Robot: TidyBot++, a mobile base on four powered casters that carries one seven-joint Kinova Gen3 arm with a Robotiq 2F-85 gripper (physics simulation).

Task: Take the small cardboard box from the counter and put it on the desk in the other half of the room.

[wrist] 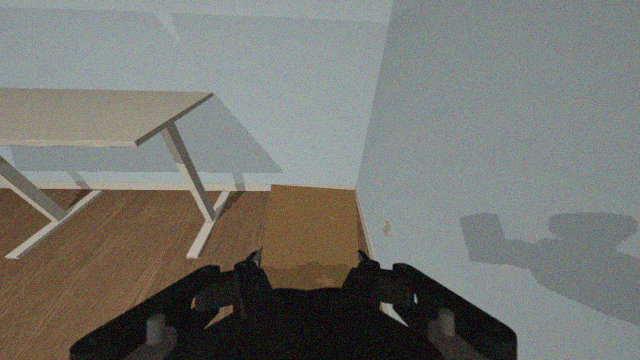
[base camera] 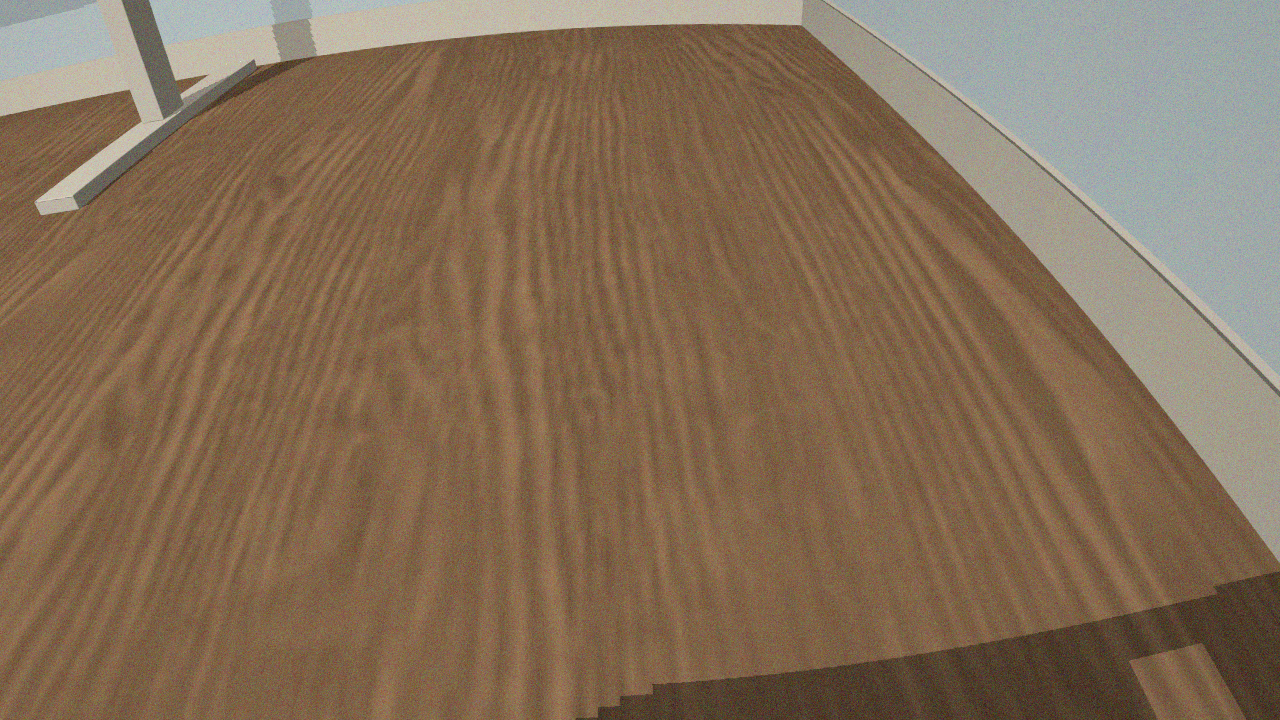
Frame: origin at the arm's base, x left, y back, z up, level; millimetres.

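Seen in the pictures: gripper, fingertip midpoint: (wrist: 308, 256).
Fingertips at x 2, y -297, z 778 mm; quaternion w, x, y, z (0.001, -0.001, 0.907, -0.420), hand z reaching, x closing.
A point is followed by its place in that frame.
The small cardboard box (wrist: 311, 230) @(z 824, x 0, y -289 mm) is between the two fingertips in the wrist view, a plain brown block held up off the floor. My gripper (wrist: 308, 256) @(z 778, x 2, y -297 mm) is shut on it, a finger on each side. The desk (wrist: 100, 117) @(z 554, x 1052, y -1161 mm) stands ahead and to the left in the wrist view, with a pale top and light legs; its left part is cut off by the view's edge. In the base camera view one leg and foot of the desk (base camera: 147, 134) @(z -372, x 820, y -1184 mm) show at the upper left. The box is apart from the desk. The counter does not show in either view.
A blue wall (base camera: 1145, 134) @(z -223, x -459, y -585 mm) (wrist: 500, 125) @(z 763, x -459, y -639 mm) with a pale skirting board (base camera: 1074, 232) @(z -340, x -446, y -616 mm) runs along the right side. Another wall (wrist: 310, 75) @(z 679, x 14, y -1689 mm) stands behind the desk and meets it in a corner. The arm's shadow falls on the right wall. The floor (base camera: 626, 358) @(z -397, x -6, y -528 mm) is brown wood.
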